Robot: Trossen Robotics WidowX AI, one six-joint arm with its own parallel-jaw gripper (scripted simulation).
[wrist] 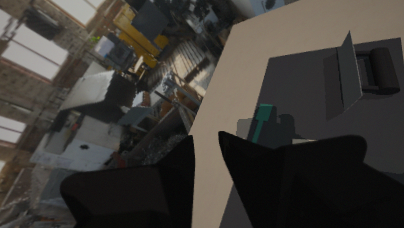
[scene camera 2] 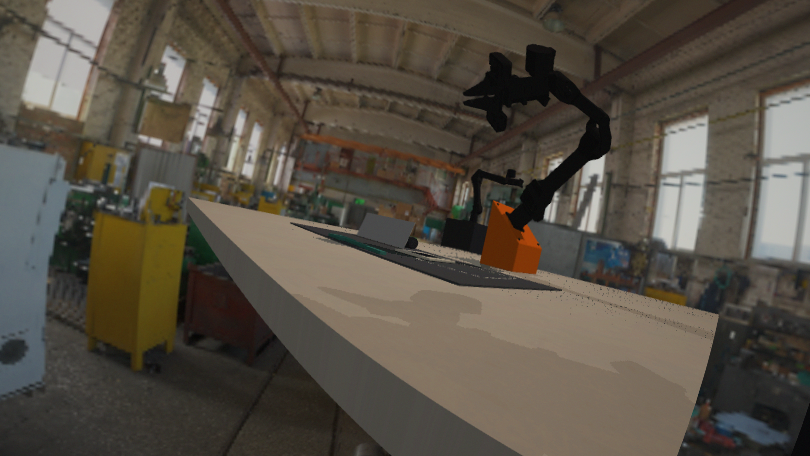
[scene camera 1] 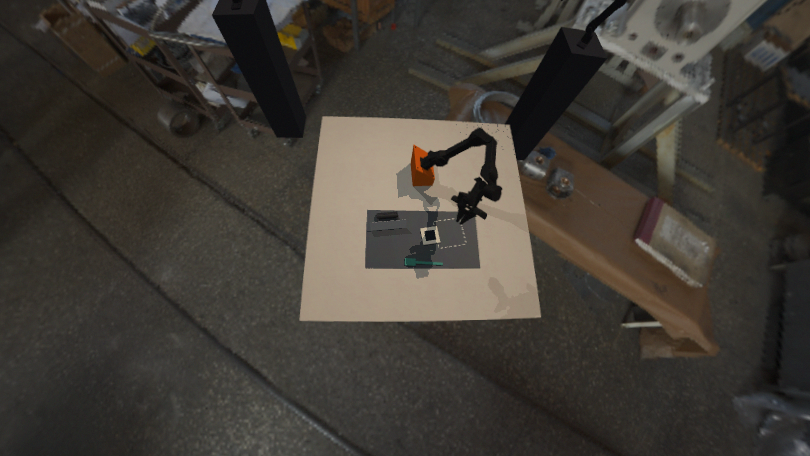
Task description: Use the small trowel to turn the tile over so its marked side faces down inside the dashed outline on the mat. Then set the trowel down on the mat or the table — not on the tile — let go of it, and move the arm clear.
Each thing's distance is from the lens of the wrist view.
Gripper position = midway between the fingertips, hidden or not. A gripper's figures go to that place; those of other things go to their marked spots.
my gripper (wrist: 205,138): 0.11 m
dark mat (wrist: 305,89): 0.53 m
